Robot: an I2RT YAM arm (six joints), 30 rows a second.
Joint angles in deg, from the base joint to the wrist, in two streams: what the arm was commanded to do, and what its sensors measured. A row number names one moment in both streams.
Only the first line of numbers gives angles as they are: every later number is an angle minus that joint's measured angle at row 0.
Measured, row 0:
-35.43, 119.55, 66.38, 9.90, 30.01, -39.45
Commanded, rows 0 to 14:
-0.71, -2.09, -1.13, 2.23, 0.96, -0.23
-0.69, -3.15, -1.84, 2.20, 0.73, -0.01
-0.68, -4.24, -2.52, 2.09, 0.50, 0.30
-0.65, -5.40, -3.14, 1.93, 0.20, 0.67
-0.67, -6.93, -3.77, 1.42, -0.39, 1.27
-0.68, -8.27, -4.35, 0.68, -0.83, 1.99
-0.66, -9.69, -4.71, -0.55, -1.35, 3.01
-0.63, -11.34, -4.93, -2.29, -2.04, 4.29
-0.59, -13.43, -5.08, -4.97, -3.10, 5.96
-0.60, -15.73, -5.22, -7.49, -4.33, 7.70
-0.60, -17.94, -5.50, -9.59, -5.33, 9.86
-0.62, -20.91, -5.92, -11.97, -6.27, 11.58
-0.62, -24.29, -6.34, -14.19, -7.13, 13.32
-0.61, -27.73, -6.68, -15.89, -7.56, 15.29
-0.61, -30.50, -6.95, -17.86, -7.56, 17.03
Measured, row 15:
-0.43, -17.33, -6.42, -9.43, -4.59, 7.88
